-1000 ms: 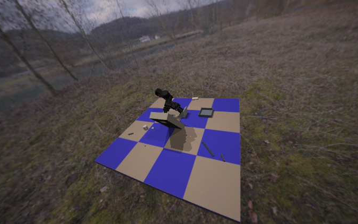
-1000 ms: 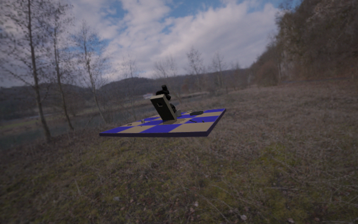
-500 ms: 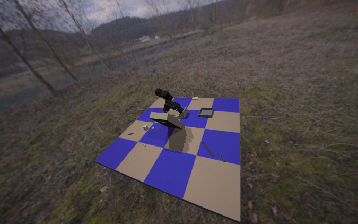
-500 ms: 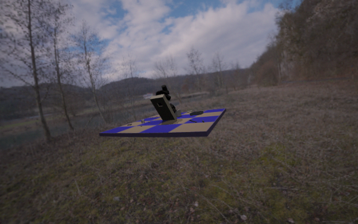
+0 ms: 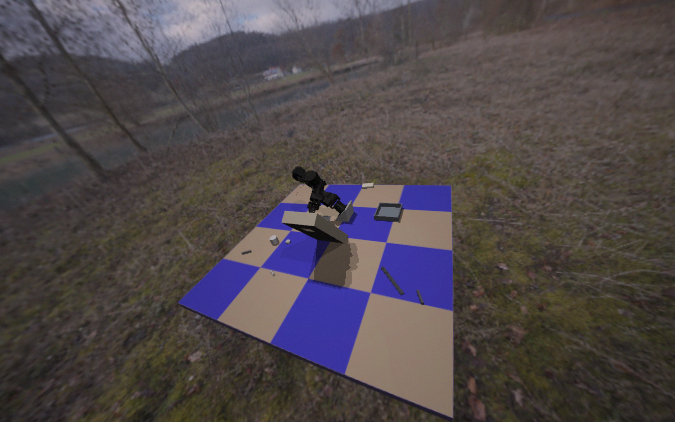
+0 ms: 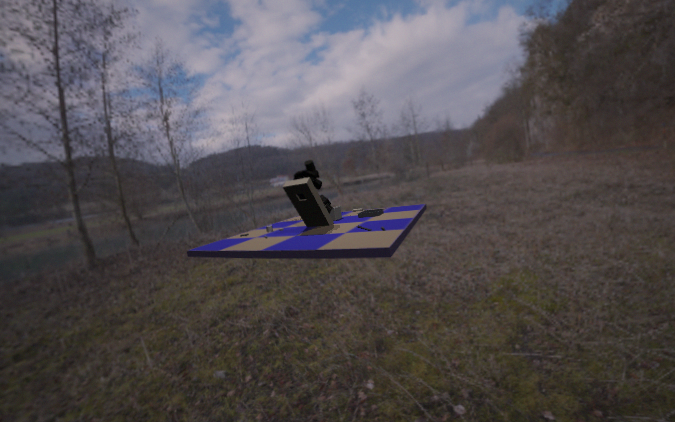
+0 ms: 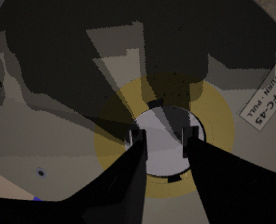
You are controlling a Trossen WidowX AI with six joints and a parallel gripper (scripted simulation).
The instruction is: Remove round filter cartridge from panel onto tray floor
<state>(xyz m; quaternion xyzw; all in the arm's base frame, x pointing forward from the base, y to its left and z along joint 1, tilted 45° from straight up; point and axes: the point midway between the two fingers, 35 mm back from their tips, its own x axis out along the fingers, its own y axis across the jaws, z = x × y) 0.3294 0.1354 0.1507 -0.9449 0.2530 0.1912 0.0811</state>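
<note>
The round grey filter cartridge is 20 mm ahead of my gripper tip and 10 mm below it. Also, from my gripper tip: square grey tray: 410 mm behind, 300 mm to the left, 240 mm below; tan service panel: 80 mm below, 30 mm behind.
</note>
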